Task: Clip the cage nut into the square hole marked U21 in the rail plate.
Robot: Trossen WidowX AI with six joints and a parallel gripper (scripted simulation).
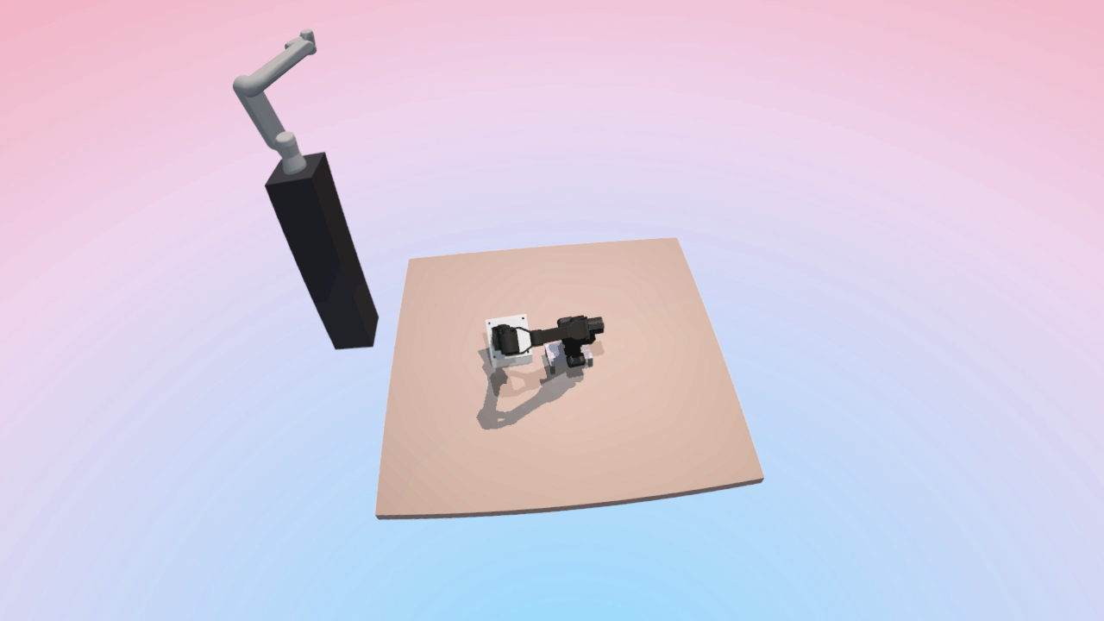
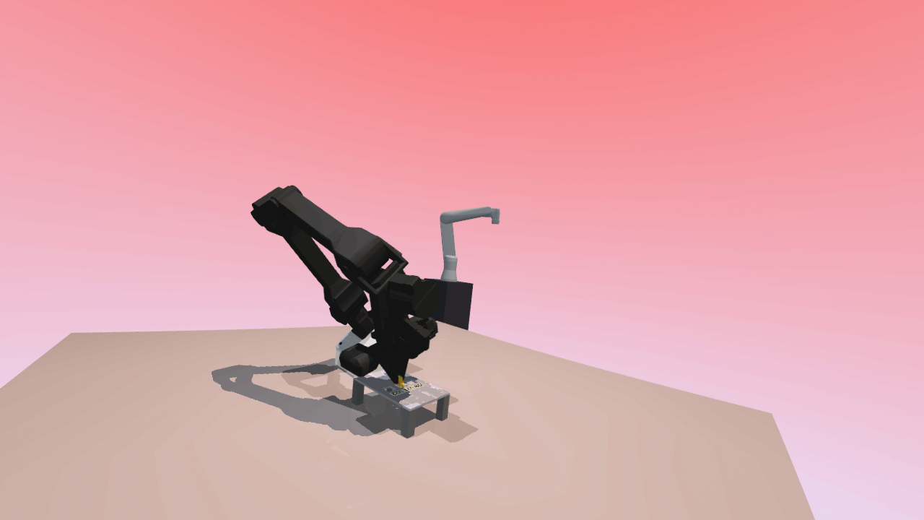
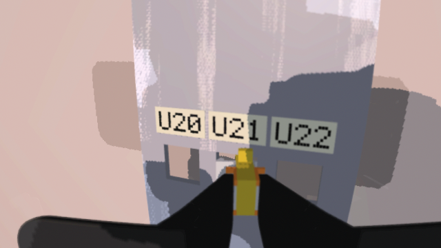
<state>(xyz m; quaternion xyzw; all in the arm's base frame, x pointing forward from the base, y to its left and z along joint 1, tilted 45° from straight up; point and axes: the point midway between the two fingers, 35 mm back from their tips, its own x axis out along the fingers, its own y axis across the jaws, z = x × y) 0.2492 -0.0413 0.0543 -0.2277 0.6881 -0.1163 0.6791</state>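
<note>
Now: the cage nut 1 cm below my gripper tip.
</note>
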